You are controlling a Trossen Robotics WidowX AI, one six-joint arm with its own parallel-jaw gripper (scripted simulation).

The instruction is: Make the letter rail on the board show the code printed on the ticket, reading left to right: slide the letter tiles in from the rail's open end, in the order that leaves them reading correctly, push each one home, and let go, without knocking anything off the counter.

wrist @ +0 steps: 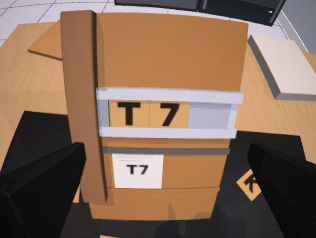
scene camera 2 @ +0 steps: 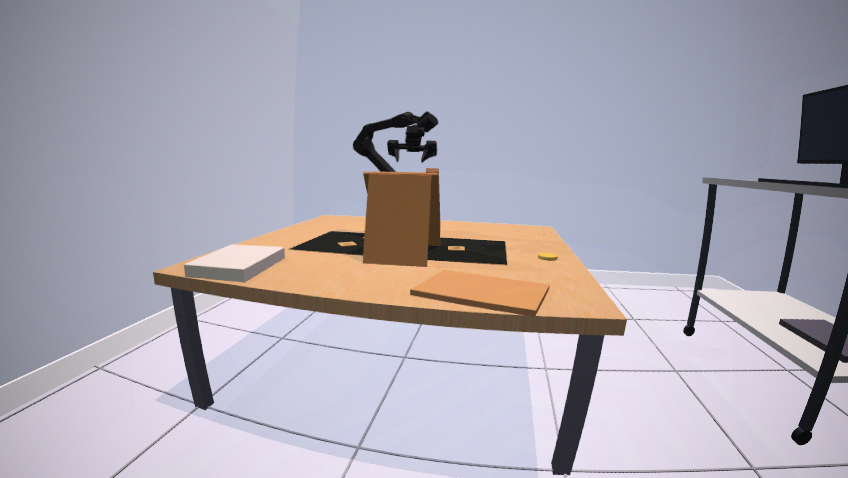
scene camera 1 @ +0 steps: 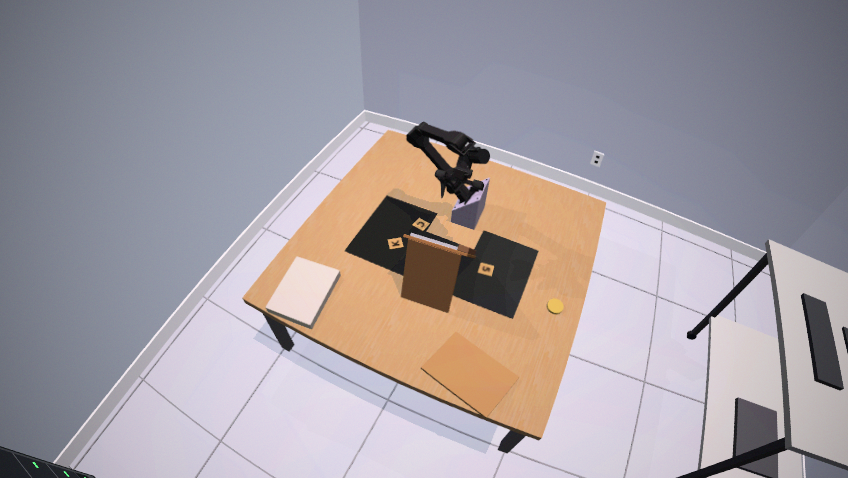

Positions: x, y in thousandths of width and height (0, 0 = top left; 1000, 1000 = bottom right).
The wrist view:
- my gripper: 540, 637
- thin panel: 153, 191
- white ticket: 413, 721
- brown board: 634, 254
